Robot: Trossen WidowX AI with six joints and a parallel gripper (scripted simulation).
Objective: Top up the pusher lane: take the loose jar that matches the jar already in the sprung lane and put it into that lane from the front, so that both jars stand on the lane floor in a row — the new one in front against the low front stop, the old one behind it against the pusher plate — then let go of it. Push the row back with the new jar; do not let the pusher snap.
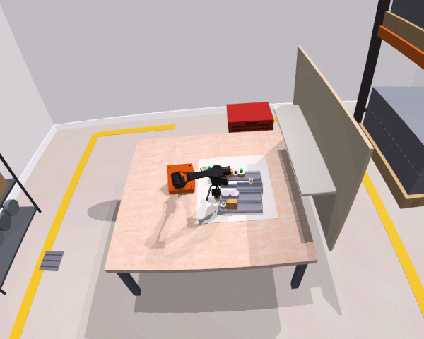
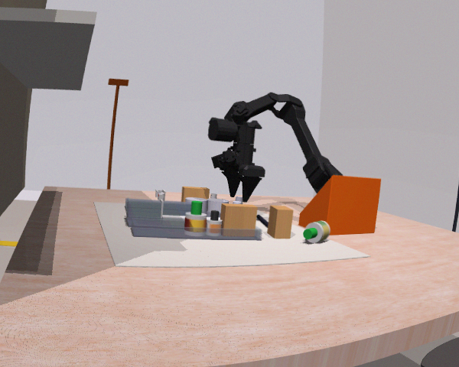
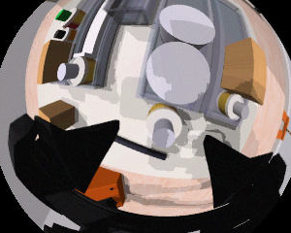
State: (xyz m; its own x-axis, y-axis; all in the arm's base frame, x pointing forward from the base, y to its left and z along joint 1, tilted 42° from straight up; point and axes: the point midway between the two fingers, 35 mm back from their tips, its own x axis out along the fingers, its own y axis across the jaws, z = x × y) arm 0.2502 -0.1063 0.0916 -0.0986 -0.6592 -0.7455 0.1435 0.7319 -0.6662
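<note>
My gripper tip is 17 cm to the right of the black-lidded jar, 16 cm short of it and 2 cm above it. Also, from my gripper tip: pusher plate (17 cm ahead, 6 cm to the left, 1 cm below); sprung lane (21 cm ahead, 6 cm to the left, 4 cm below).
</note>
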